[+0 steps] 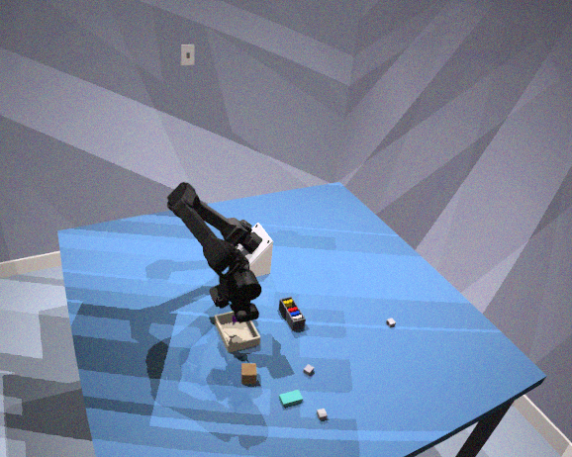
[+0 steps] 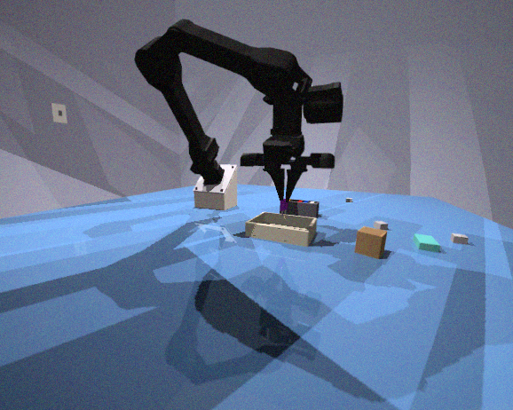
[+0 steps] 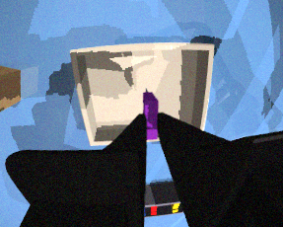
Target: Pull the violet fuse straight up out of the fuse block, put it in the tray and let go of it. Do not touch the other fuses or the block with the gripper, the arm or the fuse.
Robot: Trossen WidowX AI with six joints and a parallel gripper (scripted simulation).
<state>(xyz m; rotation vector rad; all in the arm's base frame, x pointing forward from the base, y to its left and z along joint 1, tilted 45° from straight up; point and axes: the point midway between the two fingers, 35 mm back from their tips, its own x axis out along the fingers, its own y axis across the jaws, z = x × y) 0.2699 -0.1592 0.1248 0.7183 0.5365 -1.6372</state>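
Right now my gripper tip is 1 cm above the violet fuse. Round my gripper tip: tray (7 cm below); then blue fuse (18 cm to the left, 5 cm below, 4 cm ahead); then red fuse (19 cm to the left, 5 cm below, 2 cm ahead).
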